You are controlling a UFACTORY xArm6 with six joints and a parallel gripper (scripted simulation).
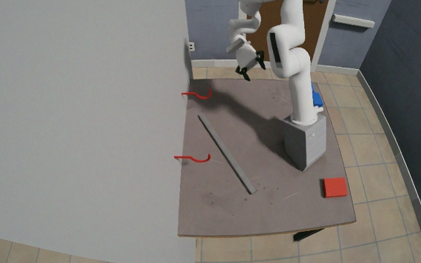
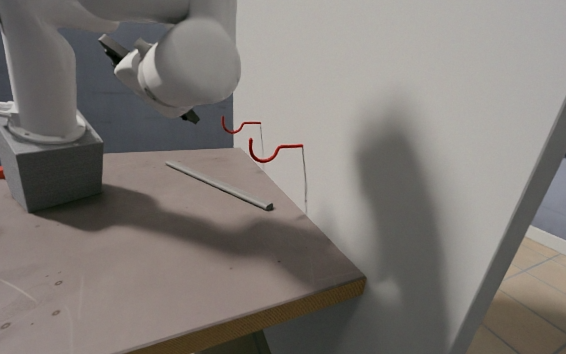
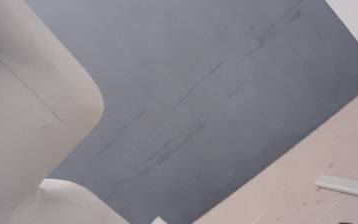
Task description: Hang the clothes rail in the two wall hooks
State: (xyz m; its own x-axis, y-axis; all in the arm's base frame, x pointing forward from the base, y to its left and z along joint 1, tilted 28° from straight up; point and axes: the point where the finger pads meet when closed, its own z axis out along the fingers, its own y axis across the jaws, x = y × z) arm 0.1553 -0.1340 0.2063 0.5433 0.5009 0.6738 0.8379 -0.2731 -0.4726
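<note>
My gripper is now 280 mm above the clothes rail, 190 mm to the right of it and 170 mm short of it. The rest, counted from my hand: blue object (420 mm behind, 270 mm below, 20 mm to the right); white wall panel (380 mm ahead, 140 mm above, 110 mm to the left); red block (510 mm to the left, 300 mm behind, 280 mm below).
</note>
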